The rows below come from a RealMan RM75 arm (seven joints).
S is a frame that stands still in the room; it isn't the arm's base.
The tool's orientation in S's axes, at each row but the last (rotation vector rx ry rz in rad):
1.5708, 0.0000, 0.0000
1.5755, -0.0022, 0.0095
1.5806, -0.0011, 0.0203
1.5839, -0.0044, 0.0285
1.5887, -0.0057, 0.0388
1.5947, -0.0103, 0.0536
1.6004, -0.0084, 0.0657
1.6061, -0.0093, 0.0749
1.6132, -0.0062, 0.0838
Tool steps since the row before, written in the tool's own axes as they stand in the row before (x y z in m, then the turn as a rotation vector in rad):
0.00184, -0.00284, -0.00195, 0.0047, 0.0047, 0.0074
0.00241, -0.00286, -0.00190, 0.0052, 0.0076, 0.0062
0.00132, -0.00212, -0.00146, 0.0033, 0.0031, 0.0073
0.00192, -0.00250, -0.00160, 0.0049, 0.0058, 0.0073
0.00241, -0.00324, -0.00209, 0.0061, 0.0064, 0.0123
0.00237, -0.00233, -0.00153, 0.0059, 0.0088, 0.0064
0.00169, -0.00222, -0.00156, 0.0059, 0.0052, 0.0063
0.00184, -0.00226, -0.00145, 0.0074, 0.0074, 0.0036
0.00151, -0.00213, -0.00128, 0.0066, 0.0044, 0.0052
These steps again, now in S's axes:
0.00184, 0.00195, -0.00284, 0.0047, -0.0074, 0.0047
0.00242, 0.00192, -0.00283, 0.0052, -0.0062, 0.0076
0.00133, 0.00150, -0.00209, 0.0033, -0.0073, 0.0031
0.00195, 0.00166, -0.00244, 0.0049, -0.0073, 0.0058
0.00245, 0.00220, -0.00313, 0.0062, -0.0123, 0.0064
0.00242, 0.00165, -0.00219, 0.0057, -0.0065, 0.0089
0.00173, 0.00169, -0.00209, 0.0059, -0.0062, 0.0053
0.00189, 0.00161, -0.00211, 0.0071, -0.0036, 0.0077
0.00156, 0.00144, -0.00198, 0.0066, -0.0051, 0.0046

